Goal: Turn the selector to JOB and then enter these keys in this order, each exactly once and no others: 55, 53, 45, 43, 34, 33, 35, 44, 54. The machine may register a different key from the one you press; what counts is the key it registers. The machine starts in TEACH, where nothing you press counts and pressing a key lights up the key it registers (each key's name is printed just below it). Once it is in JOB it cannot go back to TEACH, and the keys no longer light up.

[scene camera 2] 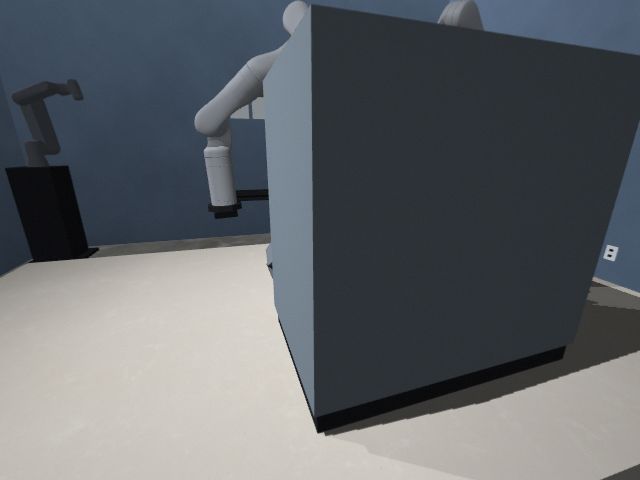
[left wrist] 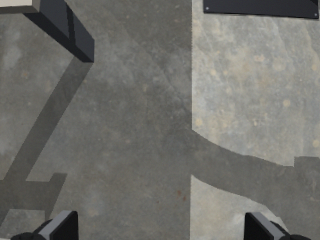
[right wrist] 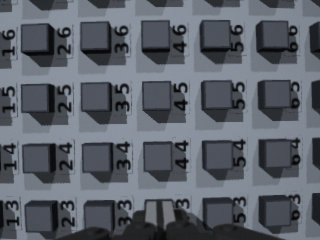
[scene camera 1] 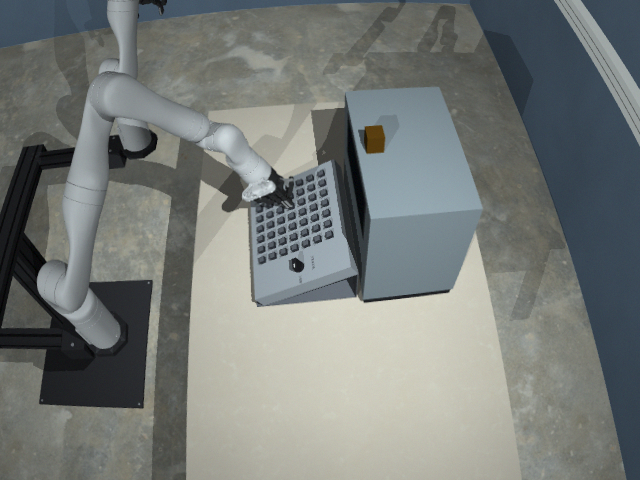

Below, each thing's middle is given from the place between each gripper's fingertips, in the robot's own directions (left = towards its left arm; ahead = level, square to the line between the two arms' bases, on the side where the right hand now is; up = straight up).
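Scene:
Sloped grey key panel [scene camera 1: 333,260]: 80 mm to the right of my right hand [scene camera 1: 290,205], 40 mm ahead of it, 60 mm below it.
Sloped grey key panel: 530 mm ahead of my left hand, 840 mm to the right of it, 230 mm below it. By its middle, the sloped grey key panel is nearer to my right hand than to my left hand.

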